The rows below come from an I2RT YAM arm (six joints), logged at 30 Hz.
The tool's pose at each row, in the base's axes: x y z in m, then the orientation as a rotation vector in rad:
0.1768 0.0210 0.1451 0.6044 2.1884 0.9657
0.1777 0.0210 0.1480 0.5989 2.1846 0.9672
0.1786 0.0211 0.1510 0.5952 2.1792 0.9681
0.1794 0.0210 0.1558 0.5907 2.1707 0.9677
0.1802 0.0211 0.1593 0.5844 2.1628 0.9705
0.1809 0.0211 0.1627 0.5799 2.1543 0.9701
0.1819 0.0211 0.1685 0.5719 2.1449 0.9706
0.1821 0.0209 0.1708 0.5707 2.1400 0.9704
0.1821 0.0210 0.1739 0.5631 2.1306 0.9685
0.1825 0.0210 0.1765 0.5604 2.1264 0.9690
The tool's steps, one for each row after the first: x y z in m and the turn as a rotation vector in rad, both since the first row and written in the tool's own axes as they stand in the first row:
-0.0017 0.0024 -0.0008 -0.0042 -0.0019 -0.0037
-0.0034 0.0049 -0.0016 -0.0082 -0.0056 -0.0064
-0.0059 0.0086 -0.0036 -0.0131 -0.0123 -0.0105
-0.0077 0.0115 -0.0047 -0.0201 -0.0169 -0.0146
-0.0094 0.0142 -0.0059 -0.0251 -0.0237 -0.0186
-0.0123 0.0188 -0.0081 -0.0320 -0.0303 -0.0249
-0.0135 0.0205 -0.0093 -0.0345 -0.0343 -0.0263
-0.0146 0.0230 -0.0108 -0.0399 -0.0421 -0.0332
-0.0159 0.0250 -0.0118 -0.0429 -0.0450 -0.0353

